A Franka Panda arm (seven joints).
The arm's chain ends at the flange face. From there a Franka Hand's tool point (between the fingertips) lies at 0.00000 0.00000 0.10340 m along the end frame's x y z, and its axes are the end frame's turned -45 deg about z.
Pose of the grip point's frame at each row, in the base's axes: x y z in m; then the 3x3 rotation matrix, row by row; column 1 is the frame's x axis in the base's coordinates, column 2 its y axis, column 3 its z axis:
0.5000 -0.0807 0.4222; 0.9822 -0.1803 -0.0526; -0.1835 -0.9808 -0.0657; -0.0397 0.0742 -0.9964
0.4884 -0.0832 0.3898; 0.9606 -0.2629 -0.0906; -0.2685 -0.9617 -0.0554; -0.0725 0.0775 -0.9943
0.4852 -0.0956 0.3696; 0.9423 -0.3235 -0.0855; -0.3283 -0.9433 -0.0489; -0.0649 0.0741 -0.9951
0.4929 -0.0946 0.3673; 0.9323 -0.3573 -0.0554; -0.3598 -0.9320 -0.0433; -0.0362 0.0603 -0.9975
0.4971 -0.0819 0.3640; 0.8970 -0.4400 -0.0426; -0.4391 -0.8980 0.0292; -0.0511 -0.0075 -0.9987
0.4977 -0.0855 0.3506; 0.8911 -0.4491 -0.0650; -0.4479 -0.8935 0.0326; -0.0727 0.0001 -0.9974
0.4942 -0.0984 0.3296; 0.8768 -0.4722 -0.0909; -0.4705 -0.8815 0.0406; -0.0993 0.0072 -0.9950
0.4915 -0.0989 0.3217; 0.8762 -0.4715 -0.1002; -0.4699 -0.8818 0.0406; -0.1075 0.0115 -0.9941
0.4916 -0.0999 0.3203; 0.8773 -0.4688 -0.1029; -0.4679 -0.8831 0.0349; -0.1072 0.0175 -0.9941
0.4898 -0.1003 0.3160; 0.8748 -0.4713 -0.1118; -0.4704 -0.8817 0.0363; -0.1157 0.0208 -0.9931
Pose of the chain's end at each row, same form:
0.5054 -0.0739 0.5252; 0.5670 -0.8220 -0.0526; -0.8233 -0.5638 -0.0657; 0.0244 0.0805 -0.9964
0.4978 -0.0775 0.4926; 0.4933 -0.8651 -0.0906; -0.8699 -0.4902 -0.0554; 0.0035 0.1061 -0.9943
0.4940 -0.0905 0.4725; 0.4376 -0.8951 -0.0855; -0.8992 -0.4349 -0.0489; 0.0065 0.0983 -0.9951
0.4986 -0.0901 0.4704; 0.4066 -0.9119 -0.0554; -0.9134 -0.4046 -0.0433; 0.0170 0.0682 -0.9975
0.5015 -0.0849 0.4673; 0.3231 -0.9454 -0.0426; -0.9455 -0.3245 0.0292; -0.0414 0.0308 -0.9987
0.5044 -0.0889 0.4537; 0.3125 -0.9477 -0.0650; -0.9485 -0.3151 0.0326; -0.0513 0.0515 -0.9974
0.5036 -0.1026 0.4325; 0.2861 -0.9539 -0.0909; -0.9560 -0.2906 0.0406; -0.0651 0.0753 -0.9950
0.5019 -0.1031 0.4245; 0.2862 -0.9530 -0.1002; -0.9558 -0.2913 0.0406; -0.0679 0.0841 -0.9941
0.5022 -0.1035 0.4231; 0.2889 -0.9518 -0.1029; -0.9553 -0.2936 0.0349; -0.0634 0.0882 -0.9941
0.5014 -0.1041 0.4187; 0.2853 -0.9518 -0.1118; -0.9561 -0.2908 0.0363; -0.0671 0.0965 -0.9931

